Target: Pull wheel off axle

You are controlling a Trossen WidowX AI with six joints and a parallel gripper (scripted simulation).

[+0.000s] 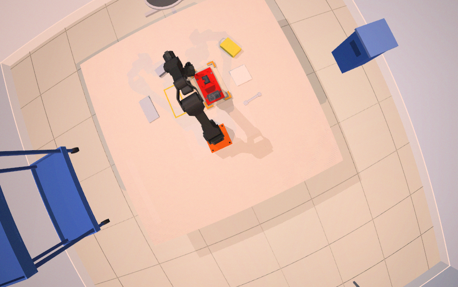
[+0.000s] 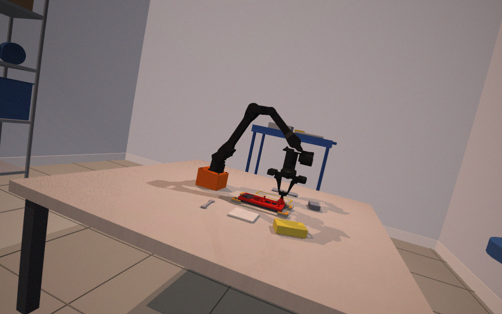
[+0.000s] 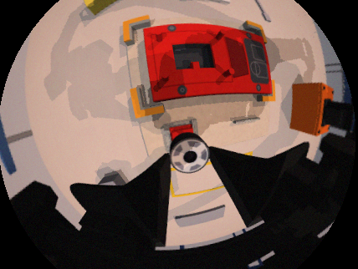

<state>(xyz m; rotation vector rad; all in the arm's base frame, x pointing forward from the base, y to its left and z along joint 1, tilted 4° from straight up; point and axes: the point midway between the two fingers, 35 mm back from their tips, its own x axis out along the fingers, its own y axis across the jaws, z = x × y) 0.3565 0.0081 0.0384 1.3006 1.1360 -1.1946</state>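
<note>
My gripper tip is now right at the grey wheel. From my gripper tip the other things lie so: yellow block: 330 mm to the right, 80 mm ahead, 40 mm below; white plate: 300 mm to the right, 100 mm behind, 50 mm below; axle block: 20 mm below.
</note>
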